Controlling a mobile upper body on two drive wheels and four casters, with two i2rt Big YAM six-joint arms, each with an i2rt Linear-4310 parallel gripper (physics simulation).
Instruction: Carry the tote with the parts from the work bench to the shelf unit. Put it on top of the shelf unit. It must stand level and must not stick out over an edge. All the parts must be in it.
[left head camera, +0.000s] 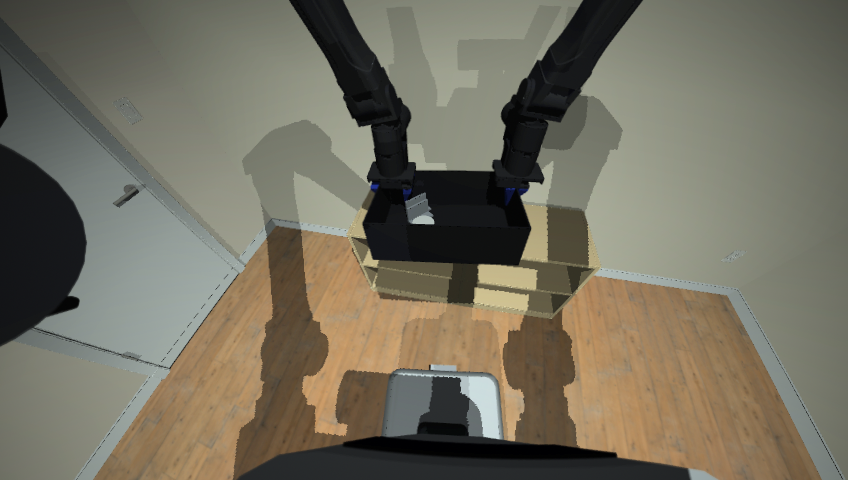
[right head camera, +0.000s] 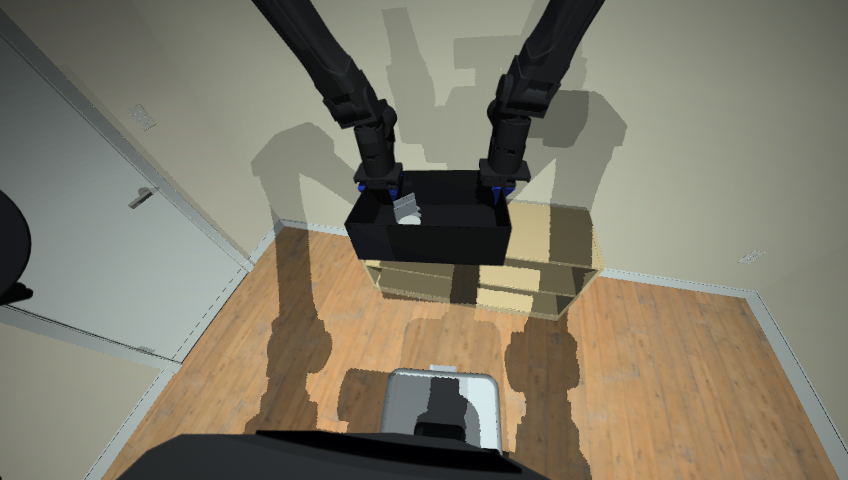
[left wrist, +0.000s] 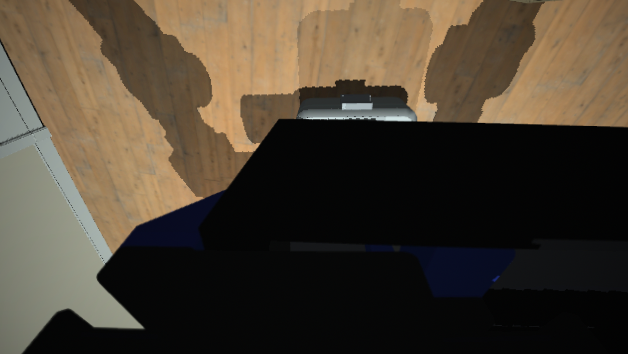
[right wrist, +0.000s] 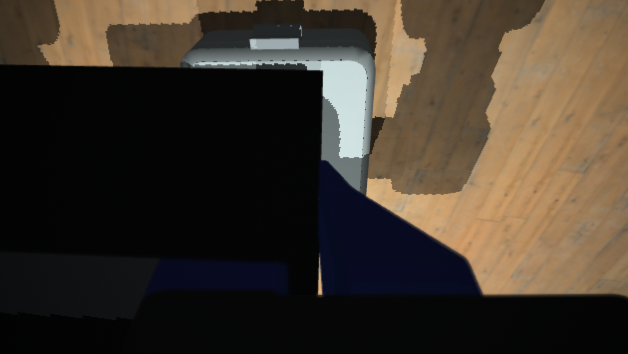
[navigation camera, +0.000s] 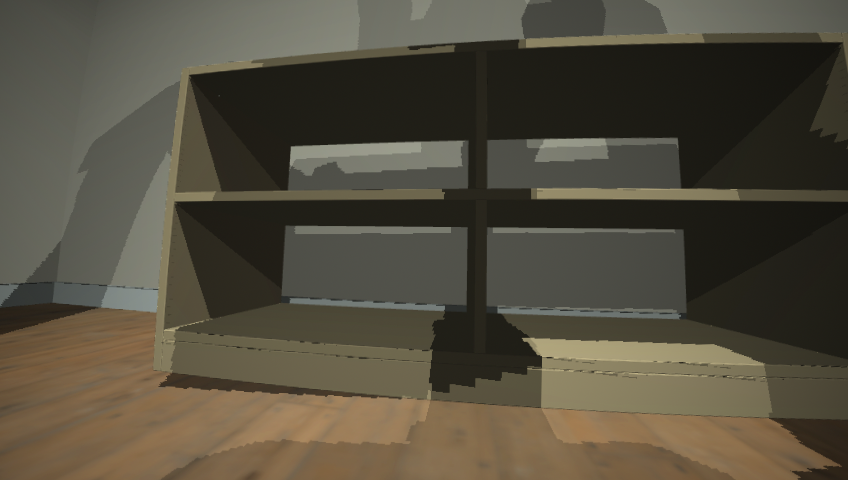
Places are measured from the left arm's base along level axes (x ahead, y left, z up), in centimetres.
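Pixels of known places: left gripper, fingertip midpoint: (left head camera: 396, 202) (right head camera: 385, 202) (left wrist: 315, 178); right gripper, fingertip midpoint: (left head camera: 506, 203) (right head camera: 496, 203) (right wrist: 313, 176).
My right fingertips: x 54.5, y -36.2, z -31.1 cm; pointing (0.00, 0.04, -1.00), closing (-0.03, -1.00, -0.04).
Ahead of a thing's pixels: the offset from my right fingertips to its top centre.
The black tote (left head camera: 464, 245) (right head camera: 428, 245) (left wrist: 400, 185) (right wrist: 160, 165) hangs from both arms, looks level, and overlaps the left part of the shelf unit (left head camera: 538, 237) (right head camera: 529, 231) (navigation camera: 357, 195) in the head views; a gap cannot be judged. Inside, at its left, are a grey angled part @[dy +21.1, dx -3.1, dz +1.8 cm] (left head camera: 417, 206) (right head camera: 406, 207) and a white round part @[dy +20.0, dx -7.3, dz +0.8 cm] (left head camera: 423, 220) (right head camera: 408, 219); its dark floor may hide others. My left gripper (left head camera: 390, 191) (right head camera: 378, 191) is shut on the tote's left wall. My right gripper (left head camera: 516, 193) (right head camera: 503, 193) is shut on its right wall.
The shelf unit has open compartments and stands near the back wall (left head camera: 684, 148). My light grey base (left head camera: 410, 398) (right wrist: 352, 100) is below, in front of the unit. A door (left head camera: 119, 237) is at the left. A dark rounded shape (left head camera: 35, 237) fills the left edge.
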